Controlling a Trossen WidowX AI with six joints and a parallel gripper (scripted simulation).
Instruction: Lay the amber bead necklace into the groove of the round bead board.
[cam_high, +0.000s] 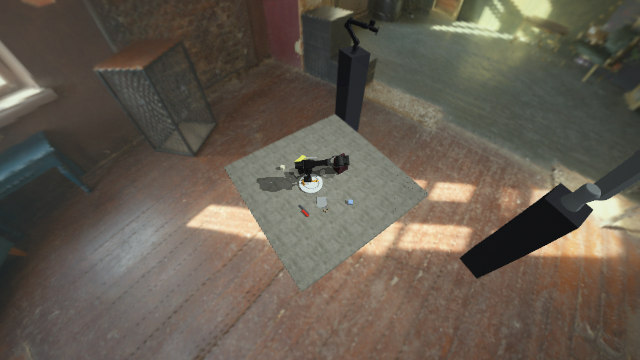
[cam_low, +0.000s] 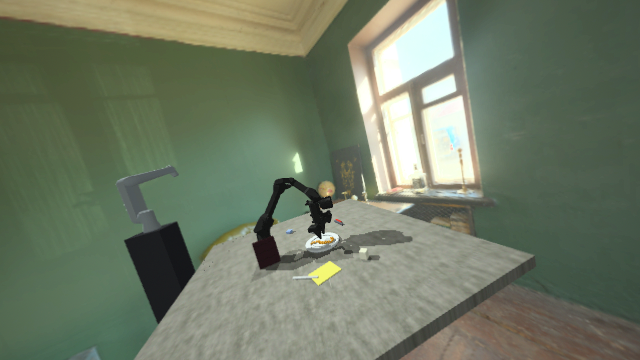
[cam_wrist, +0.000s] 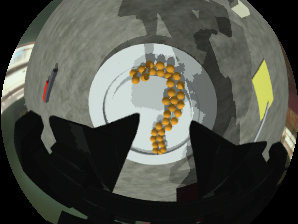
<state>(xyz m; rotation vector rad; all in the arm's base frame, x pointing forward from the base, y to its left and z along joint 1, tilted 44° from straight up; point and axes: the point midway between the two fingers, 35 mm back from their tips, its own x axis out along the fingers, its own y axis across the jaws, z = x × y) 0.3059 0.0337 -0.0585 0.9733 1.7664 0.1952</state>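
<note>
The board lies 1 cm behind my gripper tip, 3 cm to the left of it and 4 cm below it. Round my gripper tip: grey square (23 cm to the left, 5 cm below); white stick (14 cm behind, 23 cm to the right, 4 cm below); yellow card (6 cm behind, 24 cm to the right, 5 cm below).
</note>
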